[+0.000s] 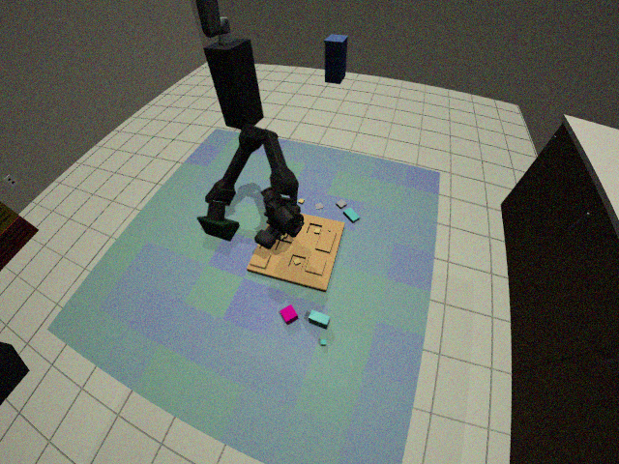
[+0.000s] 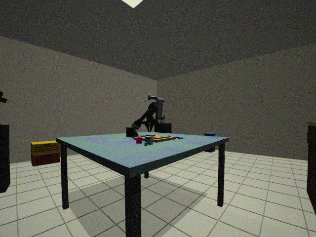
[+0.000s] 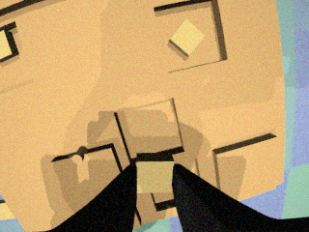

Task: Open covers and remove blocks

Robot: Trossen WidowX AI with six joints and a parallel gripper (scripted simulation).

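Now: the oblong orange block 100 mm behind my gripper tip, 190 mm to the left of it and 70 mm below it. Also, from my gripper tip: cyan block 250 mm ahead, 190 mm to the right, 50 mm below; magenta block 150 mm ahead, 220 mm to the right, 50 mm below; tan puzzle board 50 mm ahead, 10 mm to the left, 60 mm below.
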